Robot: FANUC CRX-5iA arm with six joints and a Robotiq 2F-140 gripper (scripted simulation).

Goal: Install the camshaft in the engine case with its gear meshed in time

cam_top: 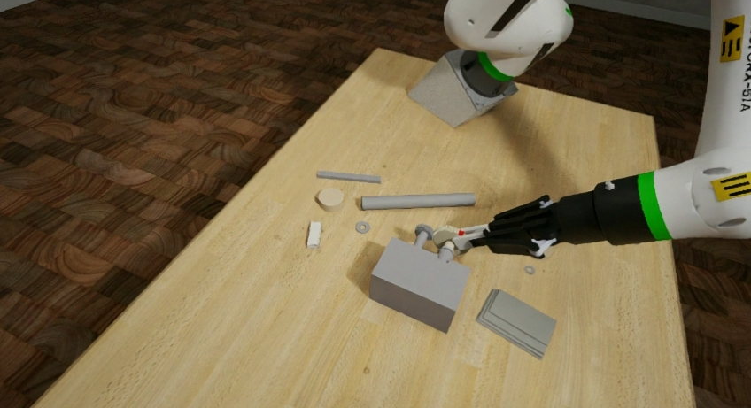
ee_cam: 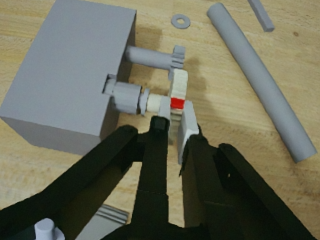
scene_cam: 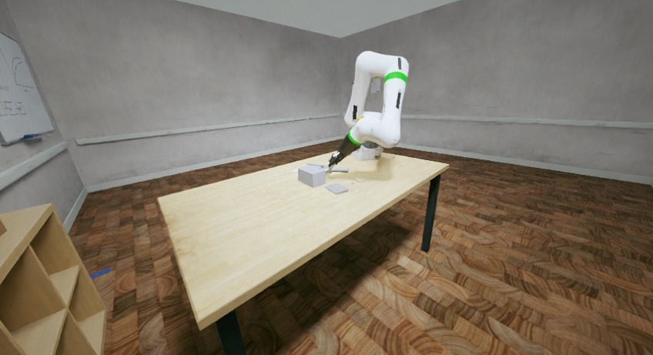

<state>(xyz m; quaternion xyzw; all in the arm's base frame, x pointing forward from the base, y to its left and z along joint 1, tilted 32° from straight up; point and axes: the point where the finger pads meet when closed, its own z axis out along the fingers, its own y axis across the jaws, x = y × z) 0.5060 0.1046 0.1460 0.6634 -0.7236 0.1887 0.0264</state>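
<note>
The small crank gear lies 1 cm ahead of my hand, 9 cm to the right of it and 3 cm below it. The rest, counted from my hand: grey plate: 6 cm ahead, 13 cm to the left, 9 cm below; then long grey rod: 10 cm behind, 14 cm to the right, 8 cm below; then tan disc: 12 cm behind, 12 cm to the left, 9 cm below.
</note>
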